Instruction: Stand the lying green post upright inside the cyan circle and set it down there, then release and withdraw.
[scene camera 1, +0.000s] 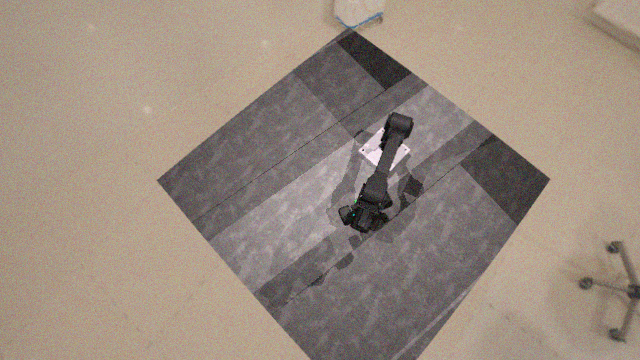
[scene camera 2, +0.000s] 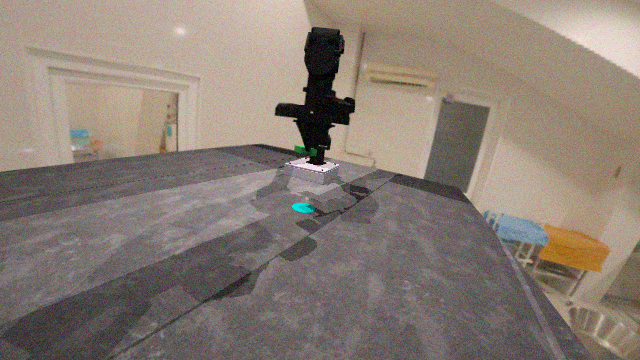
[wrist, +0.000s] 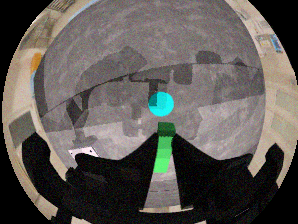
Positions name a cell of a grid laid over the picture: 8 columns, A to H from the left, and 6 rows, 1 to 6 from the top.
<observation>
My gripper (scene camera 2: D3) carries a green post (wrist: E4).
My gripper shows as well in the wrist view (wrist: E4).
</observation>
